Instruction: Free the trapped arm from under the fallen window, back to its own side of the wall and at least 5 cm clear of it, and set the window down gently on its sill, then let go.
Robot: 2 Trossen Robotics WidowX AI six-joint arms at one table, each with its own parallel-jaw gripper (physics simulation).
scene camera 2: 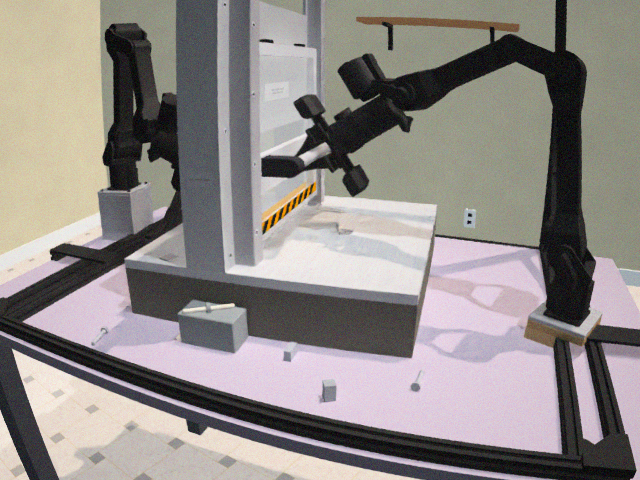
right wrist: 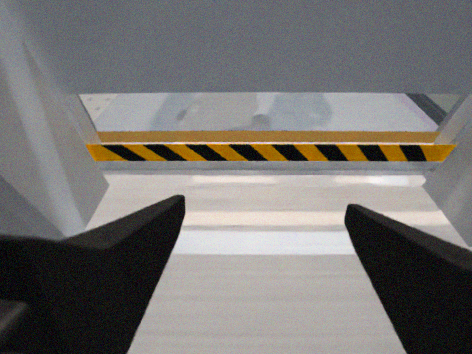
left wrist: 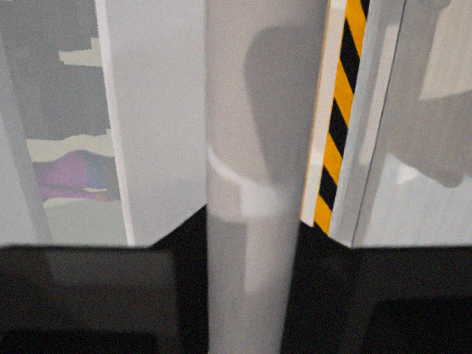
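Where they show: left gripper, between the fingertips: point(right wrist: 285, 55); right gripper, between the fingertips: point(right wrist: 264, 207); left arm's base, origin of its link: point(scene camera 2: 567, 313); right arm's base, origin of its link: point(scene camera 2: 124, 187).
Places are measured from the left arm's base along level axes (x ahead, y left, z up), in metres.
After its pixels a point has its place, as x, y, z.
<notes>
The window point(scene camera 2: 286, 69) @[0.474, 0.163, 0.344] is upright in the grey wall frame point(scene camera 2: 199, 129). Its black-and-yellow striped bottom edge point(scene camera 2: 292, 204) @[0.484, 0.143, 0.100] point(left wrist: 339, 122) @[0.494, 0.128, 0.099] point(right wrist: 270, 153) @[0.500, 0.158, 0.098] is level and low over the pale sill point(right wrist: 265, 290); I cannot tell if they touch. My left gripper point(scene camera 2: 309, 156) point(left wrist: 238, 207) @[0.475, 0.150, 0.169] is shut on the window's pale round handle point(scene camera 2: 317, 152) @[0.429, 0.133, 0.200] point(left wrist: 255, 125) @[0.458, 0.087, 0.202]. My right gripper point(right wrist: 264, 207) @[0.577, 0.187, 0.129] is open and empty, low over the sill on its own side of the wall. The window's striped edge is ahead of its fingertips. The wall hides this gripper in the scene view.
The wall stands on a thick pale-topped base point(scene camera 2: 361, 268). A grey block point(scene camera 2: 212, 328) with a pale stick stands before it. Small grey blocks point(scene camera 2: 328, 390) @[0.161, 0.368, -0.020] point(scene camera 2: 290, 351) @[0.265, 0.338, -0.024] and bolts point(scene camera 2: 416, 381) @[0.104, 0.267, -0.030] point(scene camera 2: 99, 335) @[0.493, 0.535, -0.031] lie on the table. Black rails edge the table.
</notes>
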